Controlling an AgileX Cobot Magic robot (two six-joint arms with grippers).
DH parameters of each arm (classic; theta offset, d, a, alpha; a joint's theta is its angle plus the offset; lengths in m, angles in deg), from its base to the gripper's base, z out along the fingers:
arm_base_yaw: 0 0.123 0 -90
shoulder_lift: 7.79 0 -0.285 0
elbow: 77.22 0 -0.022 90
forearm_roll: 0 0.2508 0 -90
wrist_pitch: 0 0 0.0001 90
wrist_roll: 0 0.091 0 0
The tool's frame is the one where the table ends.
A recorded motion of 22 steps. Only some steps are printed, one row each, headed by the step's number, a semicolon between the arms.
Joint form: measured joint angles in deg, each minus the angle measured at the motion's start. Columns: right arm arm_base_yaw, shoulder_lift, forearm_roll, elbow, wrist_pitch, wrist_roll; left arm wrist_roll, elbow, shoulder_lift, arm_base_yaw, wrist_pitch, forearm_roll.
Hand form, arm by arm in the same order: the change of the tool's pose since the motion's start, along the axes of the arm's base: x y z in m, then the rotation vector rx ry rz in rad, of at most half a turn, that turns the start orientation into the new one. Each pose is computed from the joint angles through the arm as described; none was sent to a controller.
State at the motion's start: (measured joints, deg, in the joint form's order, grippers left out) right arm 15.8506 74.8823 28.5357 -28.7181 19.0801 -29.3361; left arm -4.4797 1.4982 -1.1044 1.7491 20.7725 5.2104
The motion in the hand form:
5: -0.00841 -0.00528 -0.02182 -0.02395 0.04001 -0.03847; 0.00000 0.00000 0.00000 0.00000 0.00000 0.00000
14: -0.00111 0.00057 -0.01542 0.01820 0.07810 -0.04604; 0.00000 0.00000 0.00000 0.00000 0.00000 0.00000
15: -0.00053 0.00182 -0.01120 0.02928 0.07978 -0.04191; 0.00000 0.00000 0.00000 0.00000 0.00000 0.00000
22: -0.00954 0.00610 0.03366 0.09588 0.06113 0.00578; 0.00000 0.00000 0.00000 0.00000 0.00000 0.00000
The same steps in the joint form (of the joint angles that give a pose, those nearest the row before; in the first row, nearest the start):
5: -0.03 2.10 0.72 3.99 -4.06 0.32; 0.00 0.00 0.00 0.00 0.00 0.00
14: -0.03 3.07 2.66 1.10 -0.31 0.78; 0.00 0.00 0.00 0.00 0.00 0.00
15: -0.03 2.53 2.76 0.39 0.97 1.01; 0.00 0.00 0.00 0.00 0.00 0.00
22: -0.03 -5.71 0.07 -4.45 12.46 5.27; 0.00 0.00 0.00 0.00 0.00 0.00

